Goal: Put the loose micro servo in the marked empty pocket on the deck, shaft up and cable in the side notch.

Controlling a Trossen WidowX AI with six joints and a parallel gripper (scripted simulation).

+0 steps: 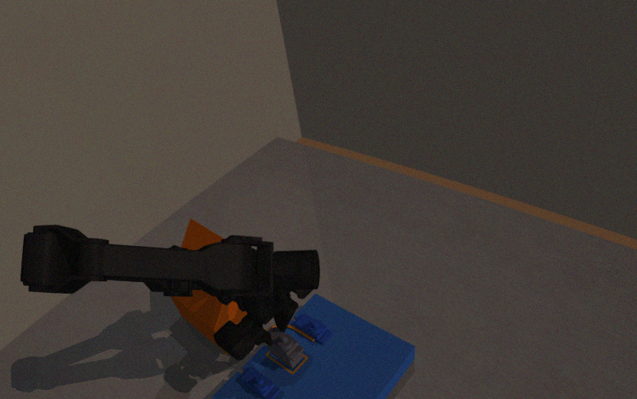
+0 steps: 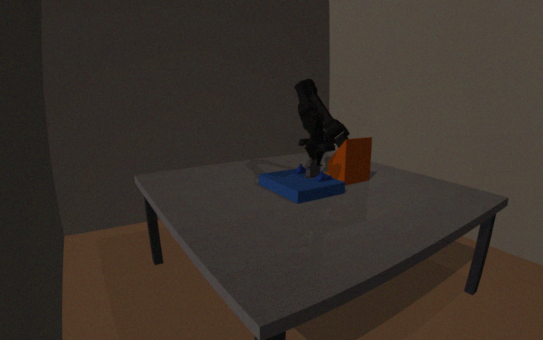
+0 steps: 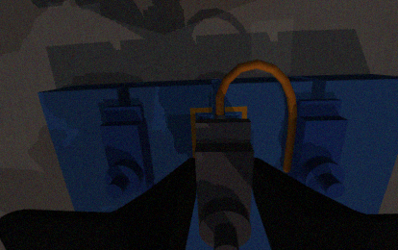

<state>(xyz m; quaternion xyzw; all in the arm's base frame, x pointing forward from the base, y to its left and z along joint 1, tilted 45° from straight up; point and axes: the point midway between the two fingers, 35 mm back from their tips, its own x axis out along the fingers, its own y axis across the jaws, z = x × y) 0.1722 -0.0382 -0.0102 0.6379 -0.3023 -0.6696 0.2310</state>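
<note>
My gripper tip is now 12 cm short of the blue deck, 1 cm to the left of it and 7 cm above it.
</note>
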